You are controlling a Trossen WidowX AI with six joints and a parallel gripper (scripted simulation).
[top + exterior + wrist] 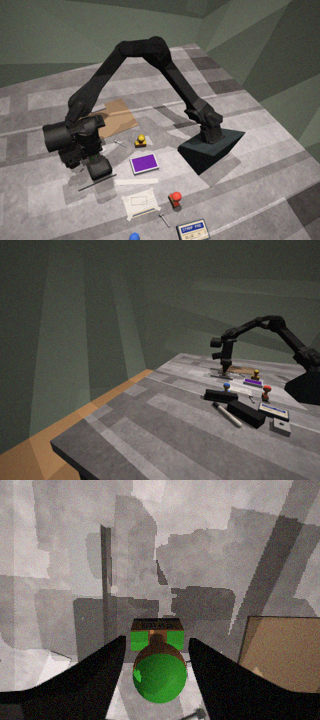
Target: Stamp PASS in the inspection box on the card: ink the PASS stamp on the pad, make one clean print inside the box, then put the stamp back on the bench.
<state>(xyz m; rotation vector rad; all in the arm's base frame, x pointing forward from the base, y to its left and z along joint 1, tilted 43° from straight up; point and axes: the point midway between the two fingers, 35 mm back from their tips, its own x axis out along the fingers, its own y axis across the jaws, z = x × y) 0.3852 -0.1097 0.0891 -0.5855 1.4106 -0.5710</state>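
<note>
My gripper tip is 1 cm above the green stamp. Also, from my gripper tip: thin dark rod: 5 cm to the left, 2 cm below, 1 cm ahead; yellow stamp: 18 cm behind, 1 cm below; purple ink pad: 15 cm behind, 8 cm to the left, 2 cm below.
</note>
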